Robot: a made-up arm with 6 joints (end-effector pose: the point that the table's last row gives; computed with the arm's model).
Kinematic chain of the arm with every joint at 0, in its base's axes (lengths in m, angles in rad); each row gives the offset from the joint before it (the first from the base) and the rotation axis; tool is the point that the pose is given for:
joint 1: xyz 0 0 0.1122 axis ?
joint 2: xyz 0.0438 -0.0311 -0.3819 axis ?
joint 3: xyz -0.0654 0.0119 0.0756 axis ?
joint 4: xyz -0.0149 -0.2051 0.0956 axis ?
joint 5: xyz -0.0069 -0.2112 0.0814 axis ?
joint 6: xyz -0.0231 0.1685 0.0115 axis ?
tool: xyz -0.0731 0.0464 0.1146
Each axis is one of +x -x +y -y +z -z.
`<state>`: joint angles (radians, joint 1 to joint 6).
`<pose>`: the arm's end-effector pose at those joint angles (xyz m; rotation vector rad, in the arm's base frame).
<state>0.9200 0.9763 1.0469 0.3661 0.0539 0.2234</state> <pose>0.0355 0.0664 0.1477 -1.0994 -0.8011 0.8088</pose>
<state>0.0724 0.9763 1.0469 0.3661 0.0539 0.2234</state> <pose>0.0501 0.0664 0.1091 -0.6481 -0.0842 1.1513</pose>
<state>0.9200 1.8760 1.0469 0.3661 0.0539 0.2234</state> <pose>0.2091 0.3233 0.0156 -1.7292 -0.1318 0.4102</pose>
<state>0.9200 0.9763 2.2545 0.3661 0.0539 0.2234</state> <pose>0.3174 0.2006 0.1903 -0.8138 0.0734 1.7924</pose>
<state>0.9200 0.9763 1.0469 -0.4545 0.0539 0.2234</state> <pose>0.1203 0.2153 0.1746 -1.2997 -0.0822 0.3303</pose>
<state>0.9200 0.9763 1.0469 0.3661 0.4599 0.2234</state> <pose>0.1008 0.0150 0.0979 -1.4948 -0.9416 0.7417</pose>
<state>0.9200 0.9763 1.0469 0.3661 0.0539 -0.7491</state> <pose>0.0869 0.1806 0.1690 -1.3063 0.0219 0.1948</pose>
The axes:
joint 1: -y
joint 2: -x
joint 3: +z
joint 4: -y
joint 5: -x
joint 6: -y

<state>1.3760 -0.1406 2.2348 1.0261 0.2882 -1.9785</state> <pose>0.1046 0.0587 0.2342 -1.8311 -0.5720 0.8034</pose>
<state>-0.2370 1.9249 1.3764 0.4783 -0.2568 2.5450</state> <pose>0.0506 0.1534 -0.2824 0.8076 -0.8456 1.1874</pose>
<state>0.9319 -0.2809 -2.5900 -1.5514 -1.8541 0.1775</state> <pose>-0.3255 0.2545 -0.3076 -1.5922 0.0866 0.9110</pose>
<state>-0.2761 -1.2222 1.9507 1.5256 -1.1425 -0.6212</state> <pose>0.3911 -0.2347 -0.4796 -1.3800 1.5237 -1.9297</pose>
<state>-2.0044 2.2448 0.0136 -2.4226 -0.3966 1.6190</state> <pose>-0.3848 0.2260 0.1364 -2.3229 0.7701 1.4088</pose>
